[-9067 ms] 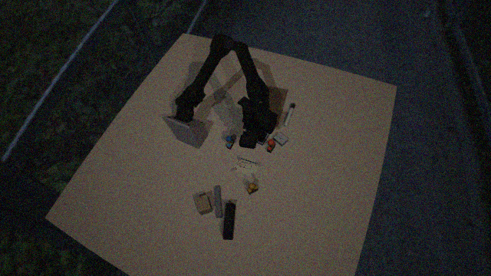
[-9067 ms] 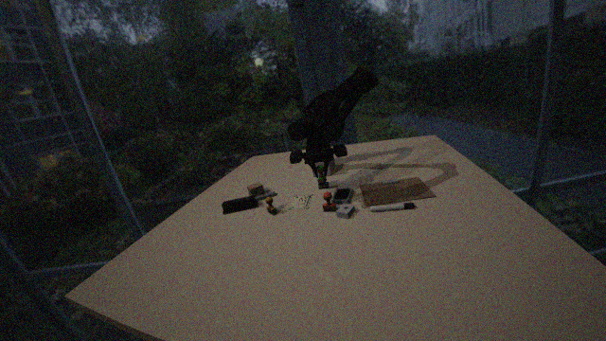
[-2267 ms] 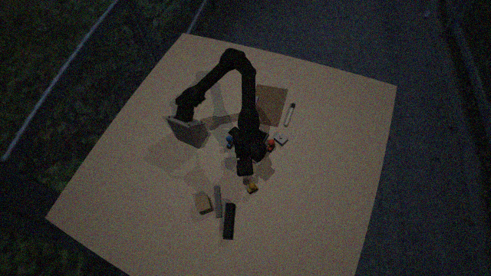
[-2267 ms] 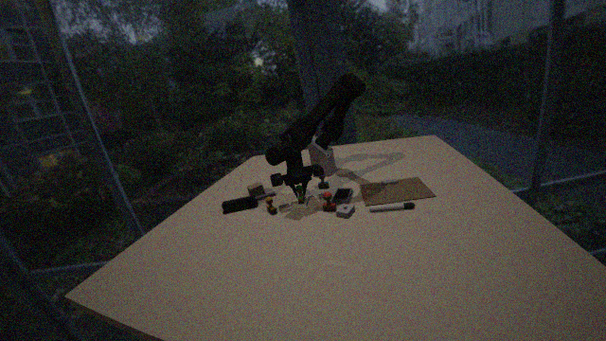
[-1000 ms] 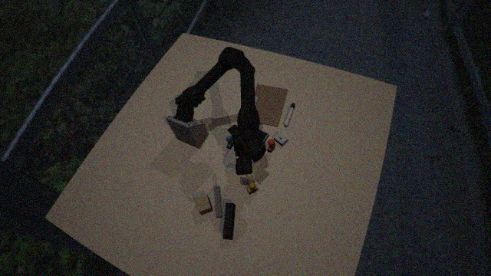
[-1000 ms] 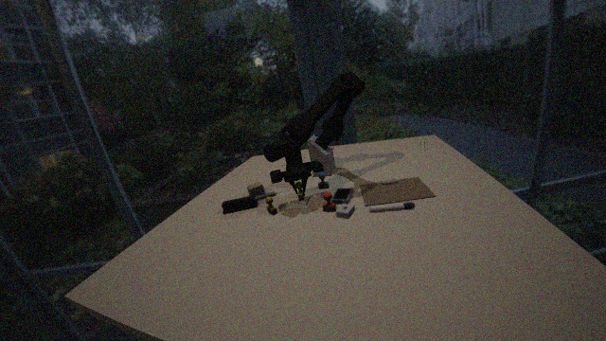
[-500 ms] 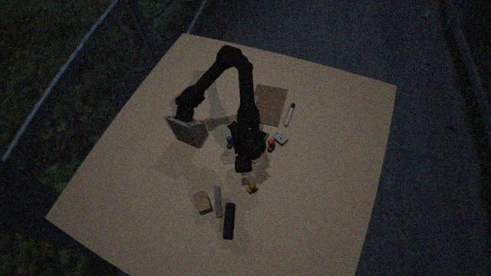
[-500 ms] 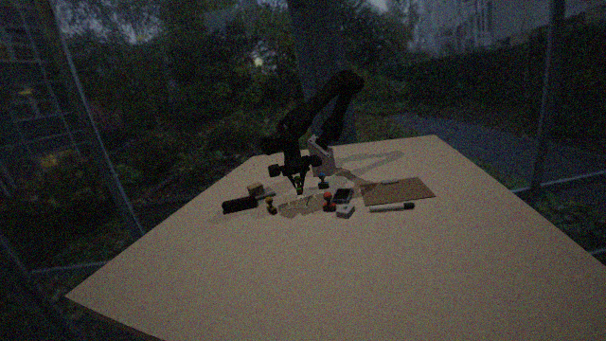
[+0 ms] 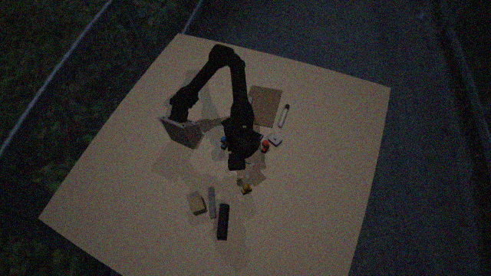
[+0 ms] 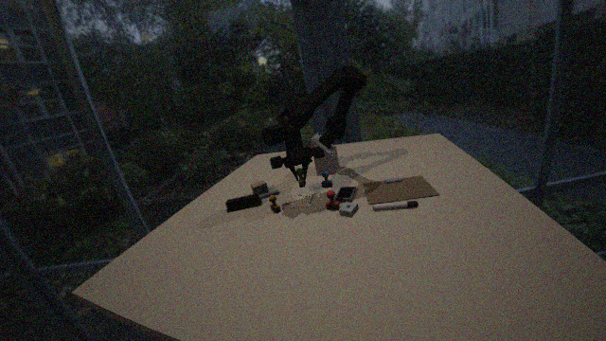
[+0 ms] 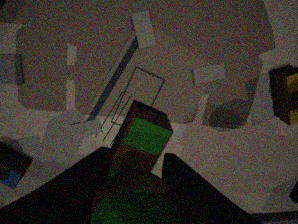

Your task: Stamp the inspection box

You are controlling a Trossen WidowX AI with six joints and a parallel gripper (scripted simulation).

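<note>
The pale card is 80 mm below my gripper tip and 10 mm to the right of it. The rest, counted from my gripper tip: blue stamp 100 mm behind, 70 mm to the left, 60 mm below; green pass stamp right at my gripper tip; yellow stamp 100 mm to the right, 70 mm ahead, 60 mm below.
</note>
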